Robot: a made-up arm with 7 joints.
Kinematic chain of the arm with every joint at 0, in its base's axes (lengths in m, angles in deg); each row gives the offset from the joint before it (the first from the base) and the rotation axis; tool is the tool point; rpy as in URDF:
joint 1: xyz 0 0 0.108 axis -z
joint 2: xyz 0 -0.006 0.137 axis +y
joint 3: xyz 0 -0.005 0.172 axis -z
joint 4: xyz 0 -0.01 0.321 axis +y
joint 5: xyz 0 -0.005 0.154 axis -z
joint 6: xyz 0 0 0.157 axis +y
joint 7: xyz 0 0 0.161 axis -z
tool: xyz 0 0 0 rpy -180 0 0
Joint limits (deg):
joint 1: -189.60..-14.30
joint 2: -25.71..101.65
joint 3: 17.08..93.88
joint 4: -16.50..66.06
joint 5: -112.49..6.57
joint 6: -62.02..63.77
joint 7: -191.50..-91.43
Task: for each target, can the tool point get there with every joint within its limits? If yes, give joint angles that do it. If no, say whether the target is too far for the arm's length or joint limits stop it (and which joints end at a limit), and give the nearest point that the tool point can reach.
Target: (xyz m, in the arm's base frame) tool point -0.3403 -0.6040 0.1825
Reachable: no: joint limits stop it (at a limit: joint 1, joint 3, joint 4, joint 6) | nearest point -0.7642 -0.3685 0.1282 | short by 0.488 m
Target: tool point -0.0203 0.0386 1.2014
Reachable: yes | joints -32.50 -0.13 65.96 -7.77 -69.78 16.33 -174.02
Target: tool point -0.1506 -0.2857 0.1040
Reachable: no: joint limits stop it (at a limit: joint 1, joint 3, joint 4, joint 6) | nearest point -0.5554 -0.0542 -0.1551 | short by 0.533 m
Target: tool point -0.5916 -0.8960 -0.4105
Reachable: no: too far | nearest point -0.7527 -0.3642 0.0612 | short by 0.729 m
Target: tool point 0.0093 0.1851 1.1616
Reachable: yes | joints -109.28 9.39 76.31 -5.74 -10.86 41.88 -162.95
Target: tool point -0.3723 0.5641 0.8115
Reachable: yes | joints -140.40 29.38 37.71 44.04 -61.06 17.39 -158.14
